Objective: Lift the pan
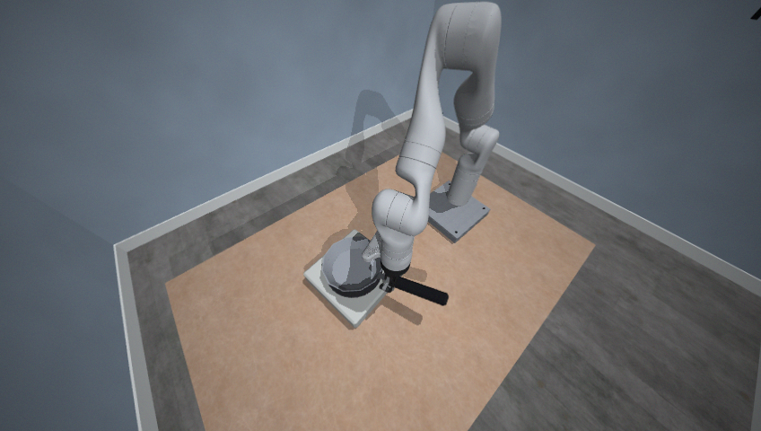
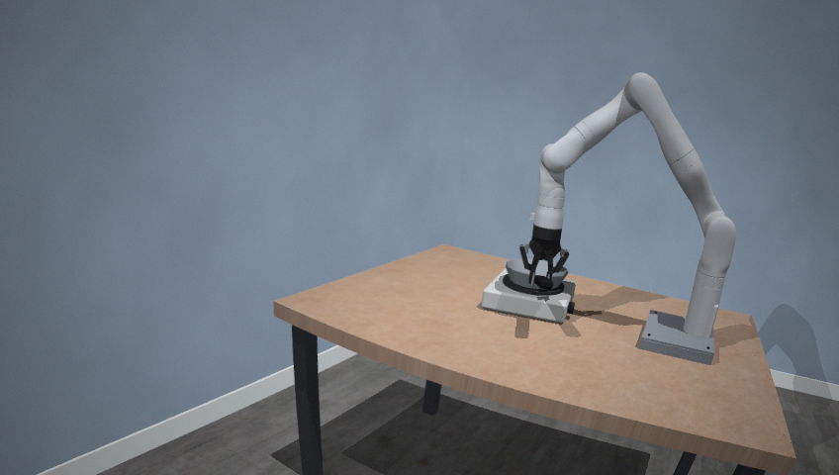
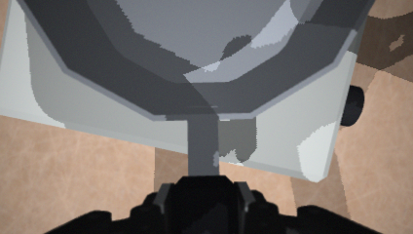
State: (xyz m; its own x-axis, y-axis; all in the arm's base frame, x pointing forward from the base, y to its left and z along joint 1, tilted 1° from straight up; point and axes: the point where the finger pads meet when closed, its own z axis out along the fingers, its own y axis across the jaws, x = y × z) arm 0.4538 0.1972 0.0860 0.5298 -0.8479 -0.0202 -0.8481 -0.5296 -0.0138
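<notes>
My gripper is now 40 mm short of the pan, 60 mm to the left of it and 20 mm above it. Also, from my hand: hot plate (60 mm ahead, 120 mm to the right, 90 mm below).
</notes>
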